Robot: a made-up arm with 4 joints.
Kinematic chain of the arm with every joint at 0, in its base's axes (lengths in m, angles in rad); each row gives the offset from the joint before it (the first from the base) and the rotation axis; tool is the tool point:
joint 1: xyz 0 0 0.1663 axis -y
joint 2: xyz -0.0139 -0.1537 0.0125 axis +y
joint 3: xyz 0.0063 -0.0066 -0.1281 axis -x
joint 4: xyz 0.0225 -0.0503 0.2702 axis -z
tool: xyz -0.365 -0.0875 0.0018
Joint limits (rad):
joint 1: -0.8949..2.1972
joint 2: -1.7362..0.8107
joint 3: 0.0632..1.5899
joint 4: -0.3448..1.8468
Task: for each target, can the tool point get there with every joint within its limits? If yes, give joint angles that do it. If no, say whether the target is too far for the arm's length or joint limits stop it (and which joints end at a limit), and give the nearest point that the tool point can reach.
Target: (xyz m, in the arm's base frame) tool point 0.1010 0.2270 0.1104
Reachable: yes | joints 1.6425 -0.9599 0.4781 1.4054
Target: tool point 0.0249 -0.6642 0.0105
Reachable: no: joint limits stop it (at a limit: joint 2, joint 3, joint 4) | nearest point 0.0505 -0.3986 -0.1498 | short by 0.311 m
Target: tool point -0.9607 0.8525 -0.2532
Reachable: no: too far | nearest point -0.3800 0.1537 0.0004 | short by 0.943 m
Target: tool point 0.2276 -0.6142 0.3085
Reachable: no: joint limits stop it (at a limit: joint 1, joint 2, joint 3, joint 4) | nearest point 0.3119 -0.3986 0.2385 | short by 0.242 m
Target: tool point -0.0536 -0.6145 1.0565
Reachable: no: too far | nearest point -0.0215 -0.3725 0.5241 | short by 0.586 m
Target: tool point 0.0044 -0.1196 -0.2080
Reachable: yes | joints 0.8725 -1.1485 0.1943 0.3374
